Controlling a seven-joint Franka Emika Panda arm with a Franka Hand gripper.
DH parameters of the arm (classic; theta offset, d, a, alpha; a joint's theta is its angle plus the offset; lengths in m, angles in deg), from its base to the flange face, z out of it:
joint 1: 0 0.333 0 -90
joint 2: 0 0 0 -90
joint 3: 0 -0.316 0.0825 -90
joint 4: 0 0 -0.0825 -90
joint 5: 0 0.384 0 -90
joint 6: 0 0 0.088 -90
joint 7: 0 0.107 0 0
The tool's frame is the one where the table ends.
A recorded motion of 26 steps. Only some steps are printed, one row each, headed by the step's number.
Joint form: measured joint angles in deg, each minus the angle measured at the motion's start. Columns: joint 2, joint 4, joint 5, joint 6, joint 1, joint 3, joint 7.
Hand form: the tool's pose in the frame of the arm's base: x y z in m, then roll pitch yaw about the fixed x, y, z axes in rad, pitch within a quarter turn. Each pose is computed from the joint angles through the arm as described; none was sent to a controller.
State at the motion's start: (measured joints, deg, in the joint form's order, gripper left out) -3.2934 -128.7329 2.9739 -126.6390 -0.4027 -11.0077 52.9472
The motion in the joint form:
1: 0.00 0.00 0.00 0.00 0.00 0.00 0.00
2: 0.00 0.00 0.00 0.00 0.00 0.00 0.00
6: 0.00 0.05 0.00 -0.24 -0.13 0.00 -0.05
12: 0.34 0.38 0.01 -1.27 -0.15 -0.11 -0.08
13: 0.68 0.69 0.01 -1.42 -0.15 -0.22 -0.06
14: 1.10 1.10 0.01 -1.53 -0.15 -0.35 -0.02
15: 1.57 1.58 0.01 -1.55 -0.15 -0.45 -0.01
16: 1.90 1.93 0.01 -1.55 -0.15 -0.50 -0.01
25: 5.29 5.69 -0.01 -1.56 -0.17 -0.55 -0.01
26: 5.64 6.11 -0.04 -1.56 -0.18 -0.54 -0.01
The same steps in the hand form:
1: 0.5060 0.0970 0.3921 -3.1071 0.0132 -0.7695
2: 0.5060 0.0970 0.3921 -3.1071 0.0132 -0.7695
6: 0.5069 0.0960 0.3929 -3.1031 0.0101 -0.7710
12: 0.5104 0.0973 0.3941 -3.0881 0.0003 -0.7695
13: 0.5122 0.0986 0.3938 -3.0858 -0.0002 -0.7679
14: 0.5144 0.1001 0.3934 -3.0835 -0.0002 -0.7664
15: 0.5169 0.1015 0.3930 -3.0821 0.0007 -0.7648
16: 0.5187 0.1022 0.3928 -3.0810 0.0014 -0.7638
25: 0.5387 0.1056 0.3915 -3.0680 0.0063 -0.7631
26: 0.5409 0.1058 0.3915 -3.0664 0.0061 -0.7632

